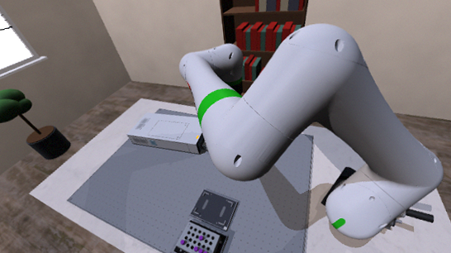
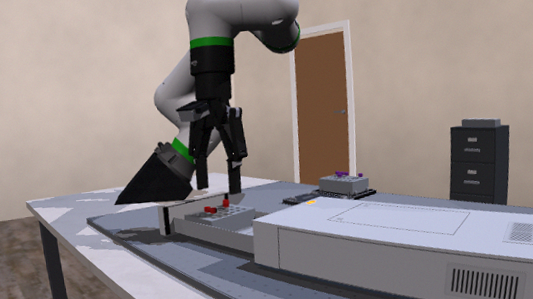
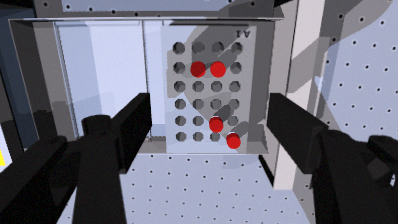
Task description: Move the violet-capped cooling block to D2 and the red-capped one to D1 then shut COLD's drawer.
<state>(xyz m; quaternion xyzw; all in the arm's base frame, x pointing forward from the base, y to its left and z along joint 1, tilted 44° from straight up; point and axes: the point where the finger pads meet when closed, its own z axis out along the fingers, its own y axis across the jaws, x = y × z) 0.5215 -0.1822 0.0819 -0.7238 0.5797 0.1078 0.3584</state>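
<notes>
Now: the drawer 40 mm ahead of my hand, 10 mm to the left of it and 80 mm below it. From my hand the other things lie so: cooler COLD 210 mm ahead, 70 mm to the left, 80 mm below.
</notes>
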